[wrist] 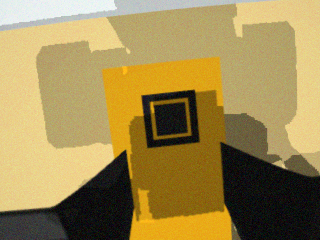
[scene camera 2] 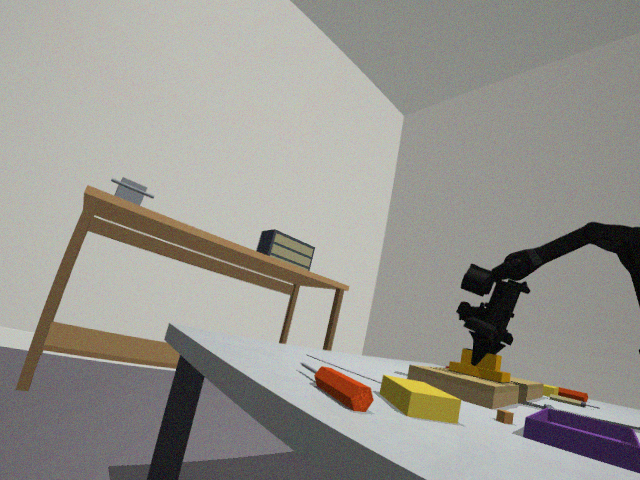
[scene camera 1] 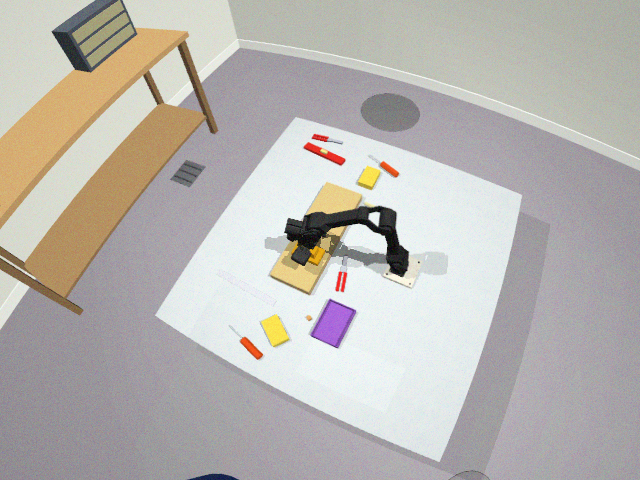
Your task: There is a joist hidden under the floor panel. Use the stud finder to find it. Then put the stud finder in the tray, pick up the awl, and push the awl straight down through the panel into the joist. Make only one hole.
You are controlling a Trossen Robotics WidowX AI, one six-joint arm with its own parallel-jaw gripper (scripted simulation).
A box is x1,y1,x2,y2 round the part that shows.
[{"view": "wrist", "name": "my gripper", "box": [0,142,319,239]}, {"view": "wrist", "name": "stud finder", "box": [102,57,231,239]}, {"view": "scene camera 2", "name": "my gripper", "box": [456,299,513,365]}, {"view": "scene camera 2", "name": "stud finder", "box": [449,348,510,383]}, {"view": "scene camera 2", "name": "orange screwdriver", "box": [301,362,372,411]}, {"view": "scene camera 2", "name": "yellow block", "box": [380,374,460,423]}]
